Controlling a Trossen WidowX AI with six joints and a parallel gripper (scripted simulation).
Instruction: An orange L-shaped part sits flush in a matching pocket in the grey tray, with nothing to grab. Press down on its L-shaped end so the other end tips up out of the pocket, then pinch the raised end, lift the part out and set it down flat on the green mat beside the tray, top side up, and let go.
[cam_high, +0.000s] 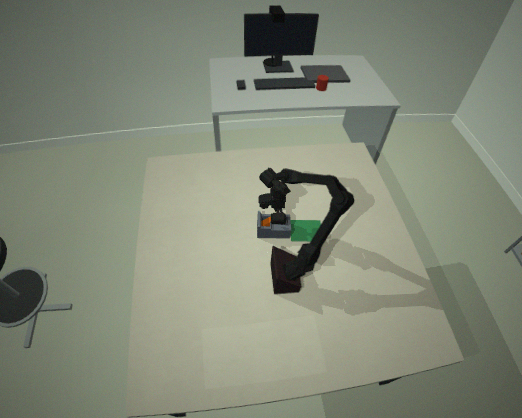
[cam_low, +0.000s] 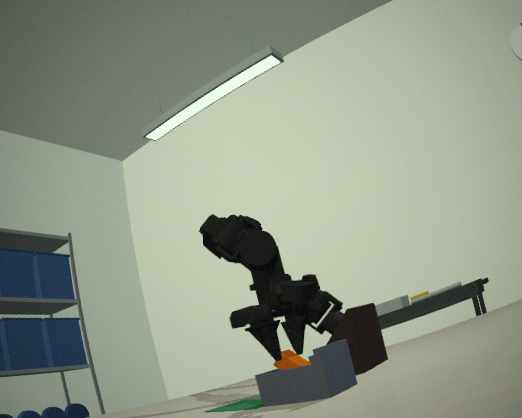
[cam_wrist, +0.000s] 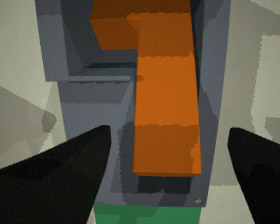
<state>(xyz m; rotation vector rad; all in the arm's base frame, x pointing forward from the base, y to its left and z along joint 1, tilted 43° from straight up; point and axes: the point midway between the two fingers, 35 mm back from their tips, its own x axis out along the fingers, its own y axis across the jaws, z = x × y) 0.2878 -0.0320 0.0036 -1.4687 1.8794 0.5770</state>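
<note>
Right now the orange L-shaped part is 1 cm behind my gripper tip, 4 cm to the left of it and 4 cm below it. From my gripper tip the other things lie so: green mat 5 cm behind, 14 cm to the right, 10 cm below.
</note>
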